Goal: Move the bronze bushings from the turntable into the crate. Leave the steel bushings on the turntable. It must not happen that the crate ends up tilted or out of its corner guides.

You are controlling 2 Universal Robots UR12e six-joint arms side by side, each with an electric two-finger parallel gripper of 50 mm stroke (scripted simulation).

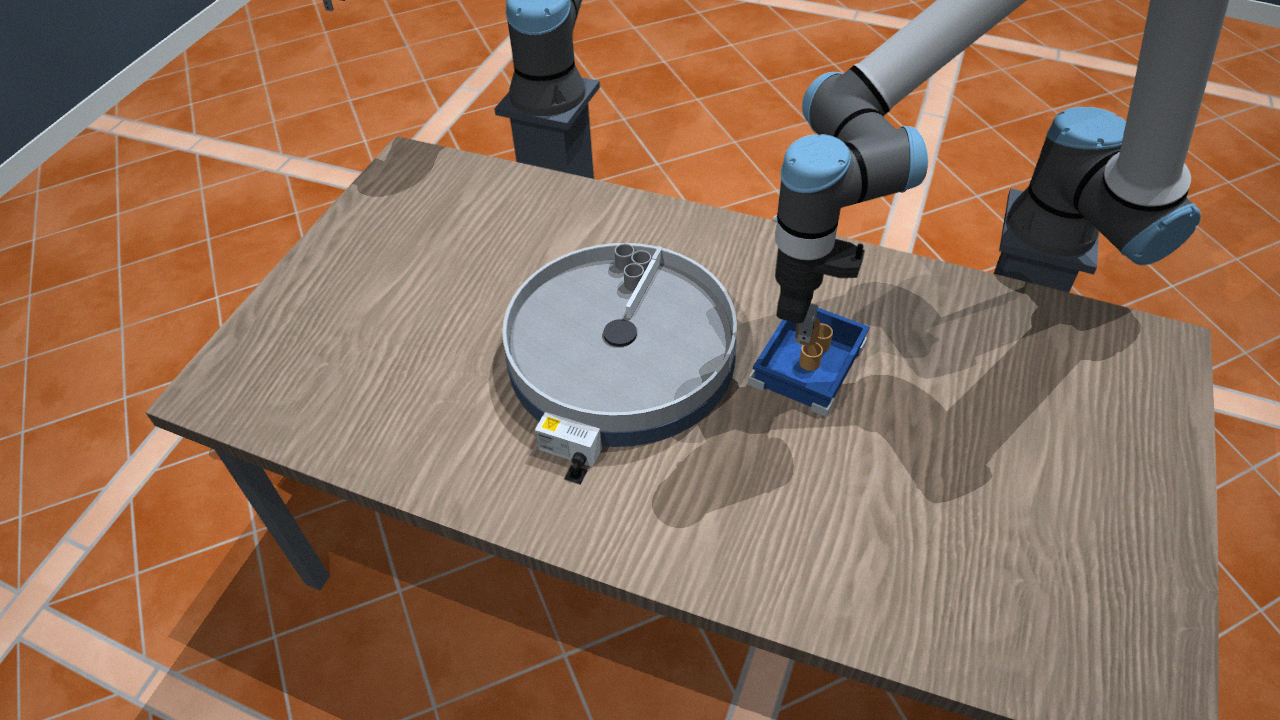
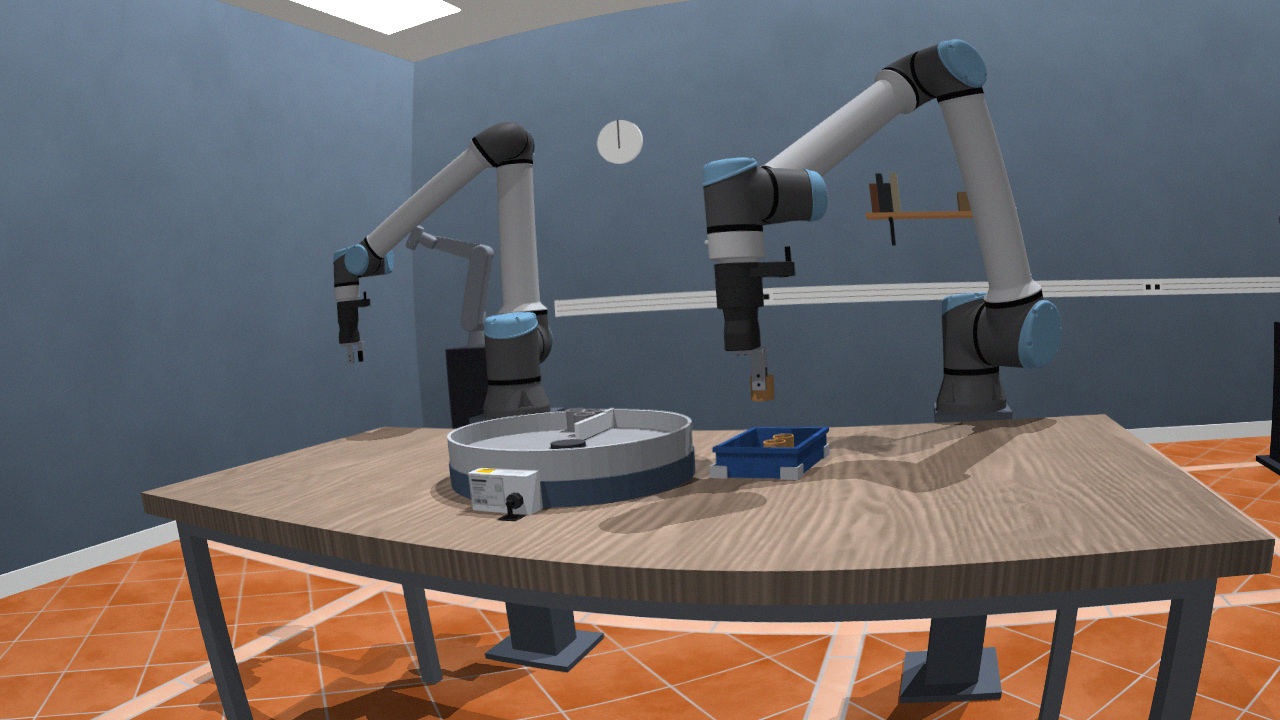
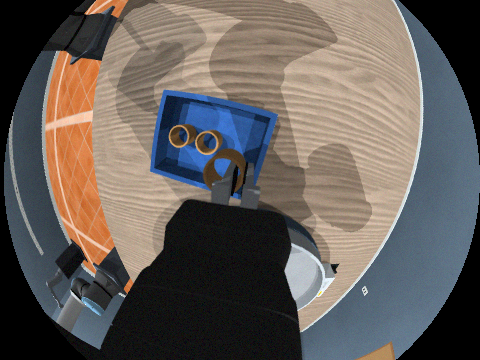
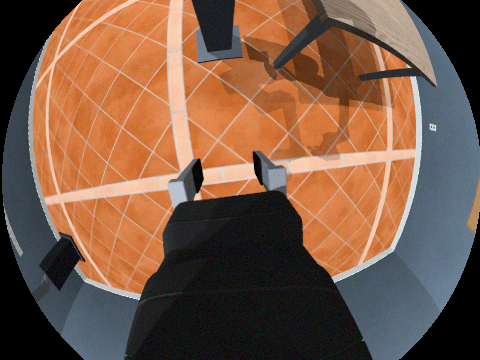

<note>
In view: my left gripper (image 2: 760,389), my right gripper (image 2: 356,362) and a blue crate (image 1: 778,366).
The blue crate shows as well in image 2 (image 2: 744,455) and in image 3 (image 3: 247,133). My left gripper shows as well in image 1 (image 1: 805,336) and in image 3 (image 3: 241,172). My right gripper shows as well in image 4 (image 4: 227,165). Image 4 misses the blue crate: it is out of frame.
</note>
